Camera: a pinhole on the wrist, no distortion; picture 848 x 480 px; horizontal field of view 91.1 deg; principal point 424.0 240.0 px. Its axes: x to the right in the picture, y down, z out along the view. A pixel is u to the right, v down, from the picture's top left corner.
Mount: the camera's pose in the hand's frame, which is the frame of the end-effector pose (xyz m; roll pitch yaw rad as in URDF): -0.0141 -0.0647 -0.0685 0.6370 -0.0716 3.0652
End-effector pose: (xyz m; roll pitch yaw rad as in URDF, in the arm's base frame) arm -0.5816 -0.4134 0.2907 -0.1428 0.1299 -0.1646
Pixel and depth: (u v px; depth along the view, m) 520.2 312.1 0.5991
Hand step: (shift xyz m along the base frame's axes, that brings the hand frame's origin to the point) 0.0131 0.2832 0.4561
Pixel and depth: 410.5 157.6 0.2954
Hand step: 0.0686 0.1639 0.1051
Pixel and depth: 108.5 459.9 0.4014
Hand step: 0.3691 -0.0322 0.3118
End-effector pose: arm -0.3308 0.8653 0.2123 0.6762 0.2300 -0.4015
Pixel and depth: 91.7 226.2 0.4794
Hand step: 0.4383 -0.2054 0.2396
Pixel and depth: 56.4 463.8 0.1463
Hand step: 0.0852 -0.1387 0.0048
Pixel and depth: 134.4 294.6 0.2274
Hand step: 0.1536 -0.1189 0.0736
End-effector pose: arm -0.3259 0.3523 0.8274 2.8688 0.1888 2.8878
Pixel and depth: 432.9 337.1 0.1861
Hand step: 0.0276 0.0327 -0.0984
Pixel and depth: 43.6 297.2 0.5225
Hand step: -0.3724 0.3444 -0.3965
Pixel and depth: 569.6 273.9 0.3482
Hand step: 0.1769 0.1459 -0.1712
